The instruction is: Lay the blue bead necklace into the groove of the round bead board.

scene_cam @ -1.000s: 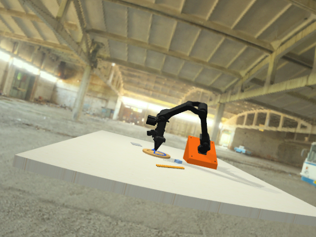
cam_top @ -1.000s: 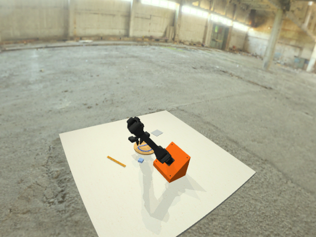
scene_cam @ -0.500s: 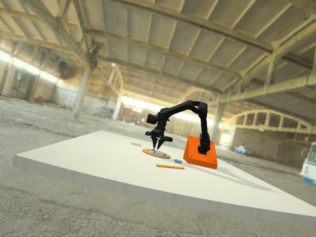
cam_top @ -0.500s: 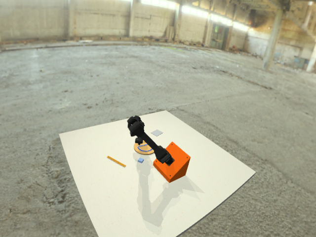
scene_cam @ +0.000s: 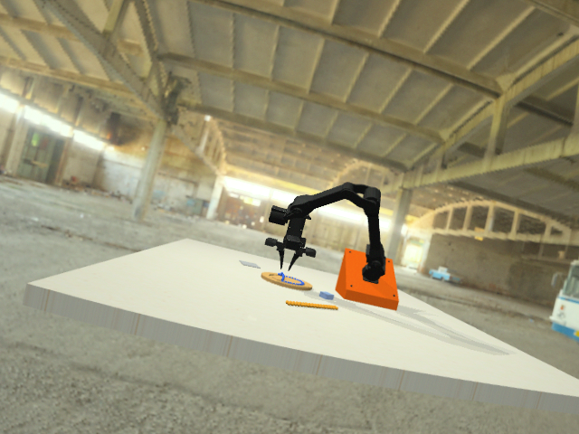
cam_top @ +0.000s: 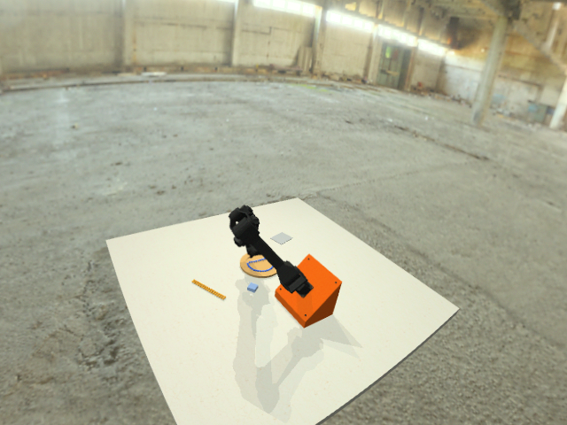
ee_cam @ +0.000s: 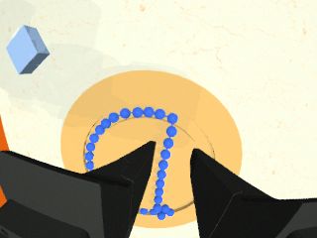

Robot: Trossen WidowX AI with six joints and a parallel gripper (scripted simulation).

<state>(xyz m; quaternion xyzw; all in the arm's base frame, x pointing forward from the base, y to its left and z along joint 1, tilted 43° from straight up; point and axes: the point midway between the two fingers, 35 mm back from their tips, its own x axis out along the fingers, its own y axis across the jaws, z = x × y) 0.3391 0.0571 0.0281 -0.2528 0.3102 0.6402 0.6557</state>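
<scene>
My gripper tip is 20 mm past the round tan bead board, 50 mm to the left of it and 40 mm above it. Also, from my gripper tip: flat grey tile: 140 mm ahead, 280 mm to the right, 50 mm below; then small light-blue block: 160 mm behind, 70 mm to the left, 40 mm below.
</scene>
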